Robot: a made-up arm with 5 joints. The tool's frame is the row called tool.
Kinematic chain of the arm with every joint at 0, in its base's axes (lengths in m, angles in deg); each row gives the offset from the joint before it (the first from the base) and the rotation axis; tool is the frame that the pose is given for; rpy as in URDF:
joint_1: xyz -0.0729 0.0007 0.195 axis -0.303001 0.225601 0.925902
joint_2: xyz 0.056 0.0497 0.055 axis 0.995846 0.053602 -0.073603
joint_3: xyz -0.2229 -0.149 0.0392 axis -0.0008 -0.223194 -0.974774
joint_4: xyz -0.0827 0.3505 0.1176 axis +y
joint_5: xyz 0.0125 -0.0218 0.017 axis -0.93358 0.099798 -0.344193
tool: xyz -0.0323 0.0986 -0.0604 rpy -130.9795 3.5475 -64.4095
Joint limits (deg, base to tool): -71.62..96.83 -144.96..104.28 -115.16..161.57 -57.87..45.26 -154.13..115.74
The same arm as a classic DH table. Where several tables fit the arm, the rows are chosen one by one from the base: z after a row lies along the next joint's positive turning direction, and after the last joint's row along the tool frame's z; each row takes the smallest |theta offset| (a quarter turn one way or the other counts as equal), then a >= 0, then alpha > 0; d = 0 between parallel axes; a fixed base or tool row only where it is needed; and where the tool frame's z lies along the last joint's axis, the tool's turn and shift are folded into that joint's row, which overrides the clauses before.
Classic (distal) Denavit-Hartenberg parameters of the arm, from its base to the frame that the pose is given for. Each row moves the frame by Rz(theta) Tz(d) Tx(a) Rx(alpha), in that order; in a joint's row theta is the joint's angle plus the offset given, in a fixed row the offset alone. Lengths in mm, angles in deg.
base (fixed): a -43  alpha -22.2  d 50.7  theta0 53.33
joint_1: a 29.7  alpha 110.97  d 230  theta0 43.07
joint_2: a -138.3  alpha 86.62  d -152.5  theta0 2.09
joint_3: a 82.8  alpha -102.9  d -111.6  theta0 -86.07
joint_4: a 11.6  alpha 84.27  d 303.6  theta0 69.72
joint_5: a 64.5  alpha -110.97  d 74.1  theta0 64.61
tool (fixed): a 0  alpha 0  d 86.7  theta0 149.71
Joint limits (deg, base to tool): -71.62..96.83 -144.96..104.28 -115.16..161.57 -57.87..45.26 -154.13..115.74

